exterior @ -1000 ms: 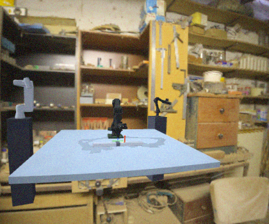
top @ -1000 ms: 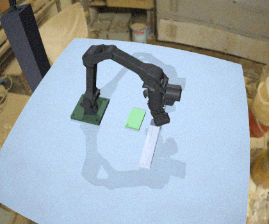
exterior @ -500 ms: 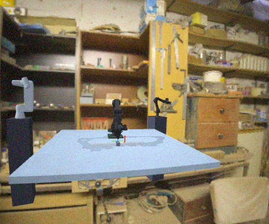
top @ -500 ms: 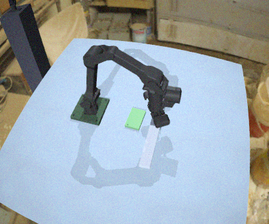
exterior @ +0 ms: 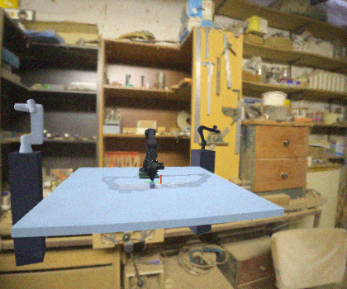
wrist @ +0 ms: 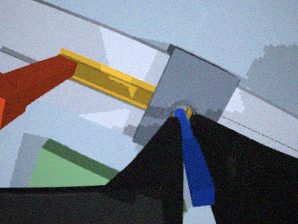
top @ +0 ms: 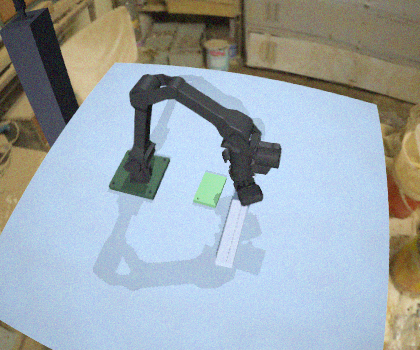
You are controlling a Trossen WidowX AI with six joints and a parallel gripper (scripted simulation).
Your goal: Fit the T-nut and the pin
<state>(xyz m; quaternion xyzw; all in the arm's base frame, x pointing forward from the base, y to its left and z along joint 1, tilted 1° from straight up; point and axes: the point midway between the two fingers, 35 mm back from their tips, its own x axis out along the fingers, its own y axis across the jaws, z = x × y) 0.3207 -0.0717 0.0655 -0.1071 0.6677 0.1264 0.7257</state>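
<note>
Now: gripper tip 30 mm above the aluminum rail. Round my gripper tip: green tray: 110 mm behind, 40 mm below, 10 mm to the left; blue pin: right at my gripper tip.
</note>
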